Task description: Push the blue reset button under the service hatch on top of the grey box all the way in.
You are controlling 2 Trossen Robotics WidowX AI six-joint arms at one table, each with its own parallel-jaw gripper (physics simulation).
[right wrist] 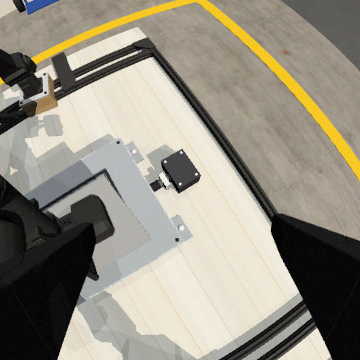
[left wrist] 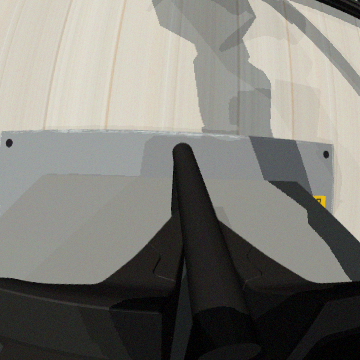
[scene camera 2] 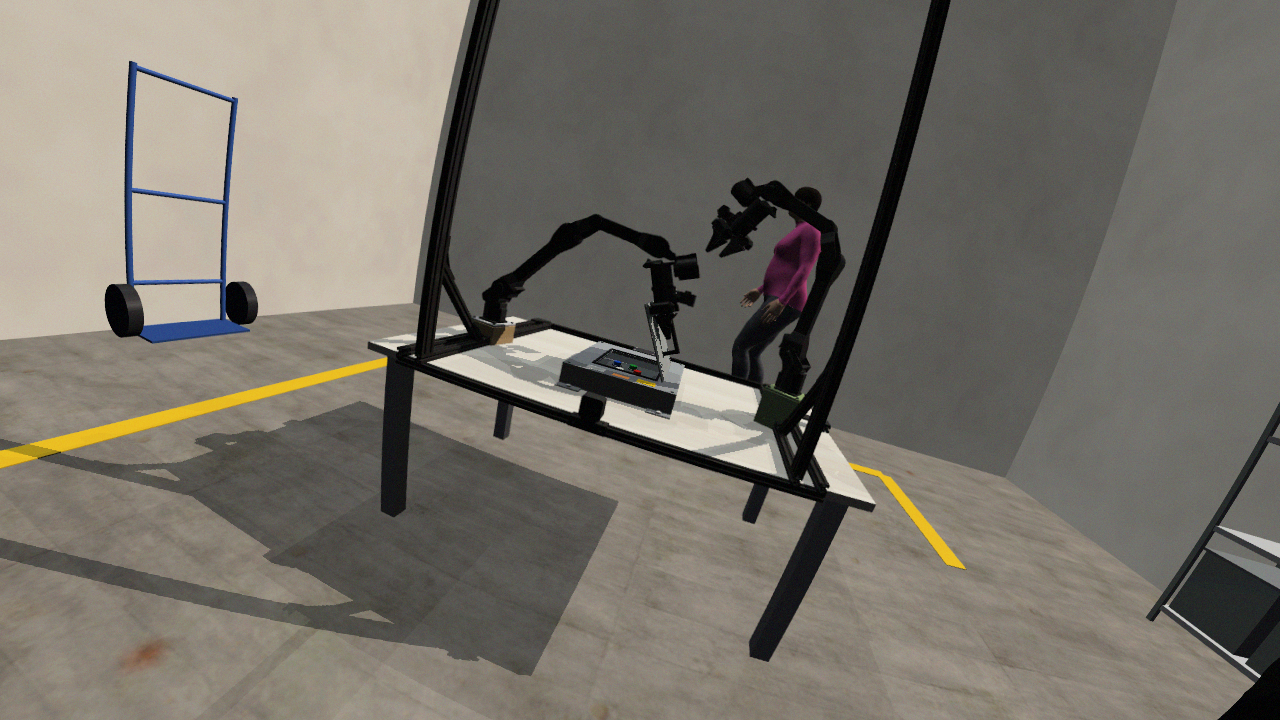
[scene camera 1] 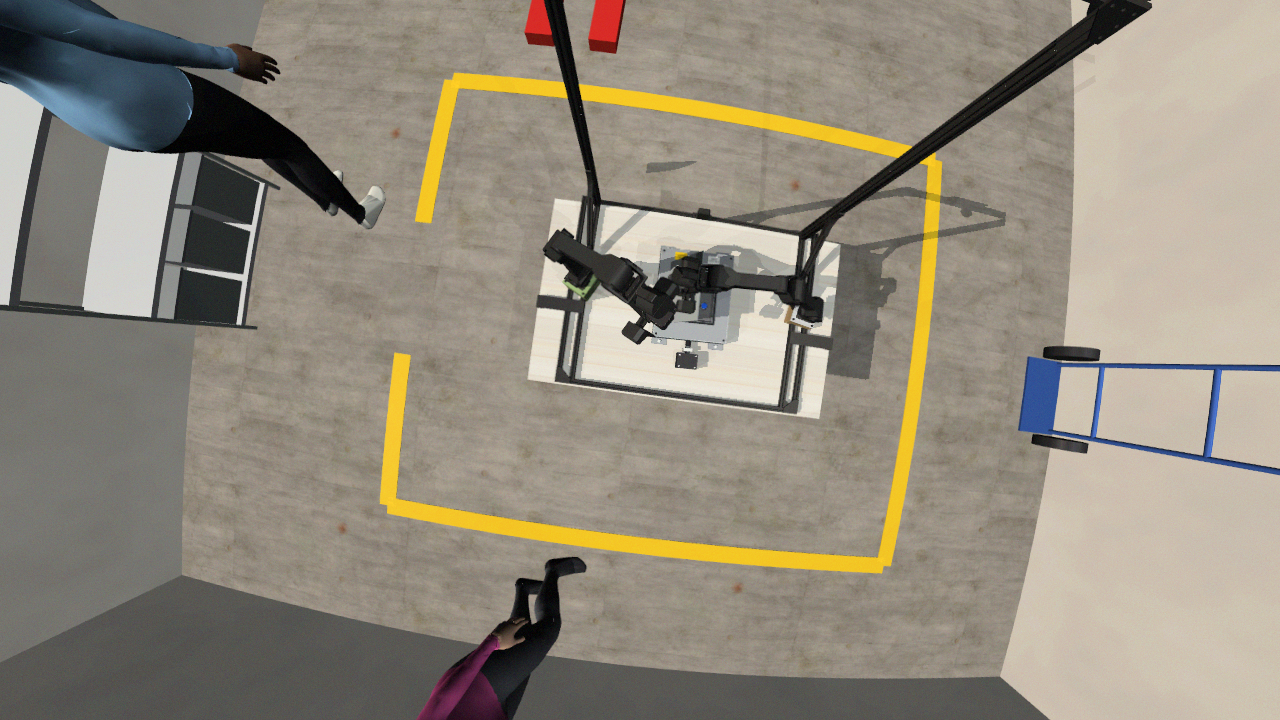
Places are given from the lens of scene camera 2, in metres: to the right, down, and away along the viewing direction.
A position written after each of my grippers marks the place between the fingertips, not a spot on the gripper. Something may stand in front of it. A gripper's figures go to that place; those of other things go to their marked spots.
my left gripper (scene camera 2: 668, 339): 0.08, -0.06, 1.10
my right gripper (scene camera 2: 713, 254): 0.22, -0.32, 1.19
